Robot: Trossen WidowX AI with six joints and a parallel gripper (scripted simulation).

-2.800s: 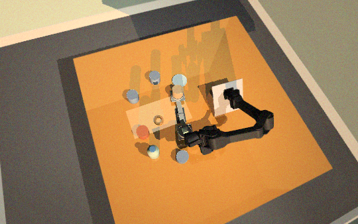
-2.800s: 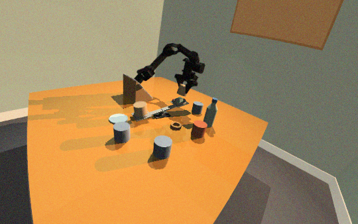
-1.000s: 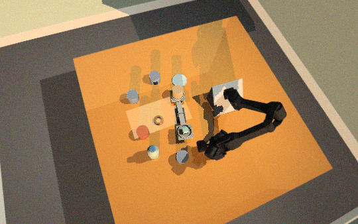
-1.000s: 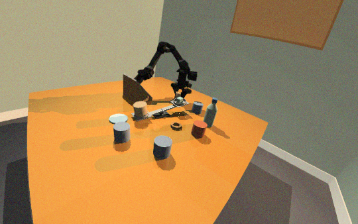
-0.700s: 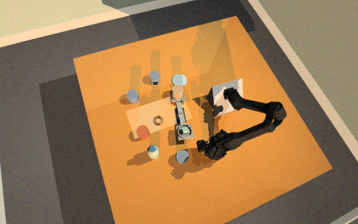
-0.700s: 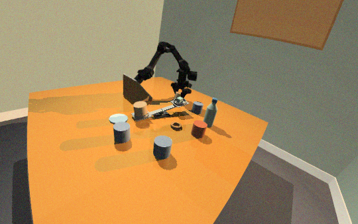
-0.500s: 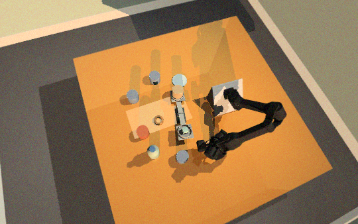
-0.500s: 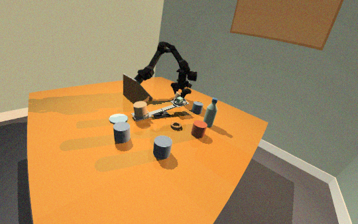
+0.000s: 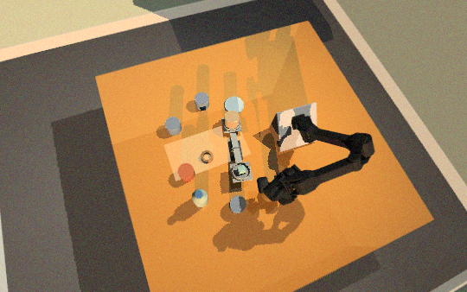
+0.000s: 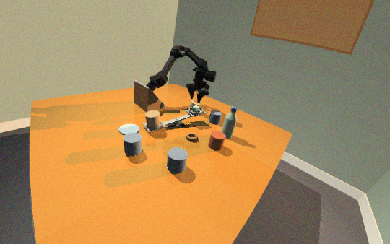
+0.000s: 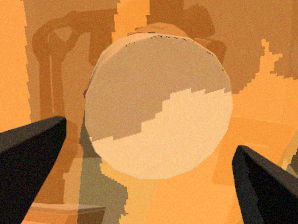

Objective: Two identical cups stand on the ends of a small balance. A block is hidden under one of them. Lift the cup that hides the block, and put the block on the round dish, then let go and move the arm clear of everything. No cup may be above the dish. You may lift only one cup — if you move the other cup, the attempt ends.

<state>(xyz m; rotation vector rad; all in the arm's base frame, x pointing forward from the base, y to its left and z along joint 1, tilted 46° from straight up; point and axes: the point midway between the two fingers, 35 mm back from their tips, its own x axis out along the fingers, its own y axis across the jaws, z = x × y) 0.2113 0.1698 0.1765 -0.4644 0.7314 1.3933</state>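
Now: the tan cup 40 mm below my gripper tip and 20 mm to the left of it. Also, from my gripper tip: greenish block (120 mm ahead, 110 mm to the right, 10 mm above); then balance beam (240 mm to the right, 100 mm ahead, 40 mm below); then red toy car (70 mm below, 10 mm behind).
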